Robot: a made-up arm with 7 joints. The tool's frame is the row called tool.
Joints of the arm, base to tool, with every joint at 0 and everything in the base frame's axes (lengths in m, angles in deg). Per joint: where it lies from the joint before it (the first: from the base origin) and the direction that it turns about. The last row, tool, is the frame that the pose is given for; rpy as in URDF.
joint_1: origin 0 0 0.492 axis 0 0 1
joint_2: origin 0 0 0 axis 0 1 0
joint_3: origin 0 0 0.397 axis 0 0 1
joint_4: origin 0.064 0 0 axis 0 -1 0
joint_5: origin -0.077 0 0.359 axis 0 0 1
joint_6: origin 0 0 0 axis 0 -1 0
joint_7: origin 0.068 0 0 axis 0 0 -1
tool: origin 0 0 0 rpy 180 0 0
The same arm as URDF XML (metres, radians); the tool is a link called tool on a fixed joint. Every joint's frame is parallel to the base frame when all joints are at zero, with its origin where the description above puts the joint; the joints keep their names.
<robot name="arm">
<link name="base_link"/>
<link name="link1"/>
<link name="link2"/>
<link name="link3"/>
<link name="link4"/>
<link name="link5"/>
<link name="link6"/>
<link name="link7"/>
<link name="tool"/>
<joint name="joint_1" type="continuous"><parent link="base_link"/><child link="link1"/><origin xyz="0.0000 0.0000 0.4920" rpy="0.0000 0.0000 0.0000"/><axis xyz="0 0 1"/></joint>
<joint name="joint_2" type="continuous"><parent link="link1"/><child link="link2"/><origin xyz="0.0000 0.0000 0.0000" rpy="0.0000 0.0000 0.0000"/><axis xyz="0 1 0"/></joint>
<joint name="joint_3" type="continuous"><parent link="link2"/><child link="link3"/><origin xyz="0.0000 0.0000 0.3970" rpy="0.0000 0.0000 0.0000"/><axis xyz="0 0 1"/></joint>
<joint name="joint_4" type="continuous"><parent link="link3"/><child link="link4"/><origin xyz="0.0640 0.0000 0.0000" rpy="0.0000 0.0000 0.0000"/><axis xyz="0 -1 0"/></joint>
<joint name="joint_5" type="continuous"><parent link="link4"/><child link="link5"/><origin xyz="-0.0770 0.0000 0.3590" rpy="0.0000 0.0000 0.0000"/><axis xyz="0 0 1"/></joint>
<joint name="joint_6" type="continuous"><parent link="link5"/><child link="link6"/><origin xyz="0.0000 0.0000 0.0000" rpy="0.0000 0.0000 0.0000"/><axis xyz="0 -1 0"/></joint>
<joint name="joint_7" type="continuous"><parent link="link6"/><child link="link7"/><origin xyz="0.0680 0.0000 0.0000" rpy="0.0000 0.0000 0.0000"/><axis xyz="0 0 -1"/></joint>
<joint name="tool_fixed" type="fixed"><parent link="link7"/><child link="tool"/><origin xyz="0.0000 0.0000 0.0000" rpy="3.1416 0.0000 0.0000"/></joint>
</robot>

